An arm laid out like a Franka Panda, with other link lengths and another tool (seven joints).
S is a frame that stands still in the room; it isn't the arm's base.
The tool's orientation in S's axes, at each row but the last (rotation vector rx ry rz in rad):
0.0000, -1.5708, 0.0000
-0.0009, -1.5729, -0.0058
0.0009, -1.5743, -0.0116
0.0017, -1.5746, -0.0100
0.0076, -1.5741, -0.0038
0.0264, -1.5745, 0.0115
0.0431, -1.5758, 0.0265
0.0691, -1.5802, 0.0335
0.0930, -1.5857, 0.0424
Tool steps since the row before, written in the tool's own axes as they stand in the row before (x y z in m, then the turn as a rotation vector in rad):
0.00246, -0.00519, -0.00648, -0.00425, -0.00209, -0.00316
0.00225, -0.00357, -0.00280, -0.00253, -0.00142, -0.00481
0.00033, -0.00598, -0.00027, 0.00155, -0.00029, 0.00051
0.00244, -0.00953, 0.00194, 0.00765, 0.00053, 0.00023
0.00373, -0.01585, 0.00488, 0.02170, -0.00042, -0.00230
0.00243, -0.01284, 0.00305, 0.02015, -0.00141, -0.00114
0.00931, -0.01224, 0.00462, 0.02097, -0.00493, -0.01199
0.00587, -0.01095, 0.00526, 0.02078, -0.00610, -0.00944
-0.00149, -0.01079, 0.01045, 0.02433, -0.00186, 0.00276
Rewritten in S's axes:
0.00648, -0.00519, 0.00246, 0.00316, -0.00209, -0.00425
0.00278, -0.00359, 0.00224, 0.00481, -0.00143, -0.00252
0.00023, -0.00598, 0.00028, -0.00052, -0.00030, 0.00155
-0.00200, -0.00954, 0.00236, -0.00026, 0.00047, 0.00765
-0.00485, -0.01589, 0.00360, 0.00223, -0.00057, 0.02170
-0.00275, -0.01293, 0.00230, 0.00110, -0.00157, 0.02014
-0.00412, -0.01253, 0.00916, 0.01209, -0.00462, 0.02098
-0.00459, -0.01140, 0.00557, 0.00962, -0.00595, 0.02074
-0.00946, -0.01159, -0.00201, -0.00295, -0.00289, 0.02421

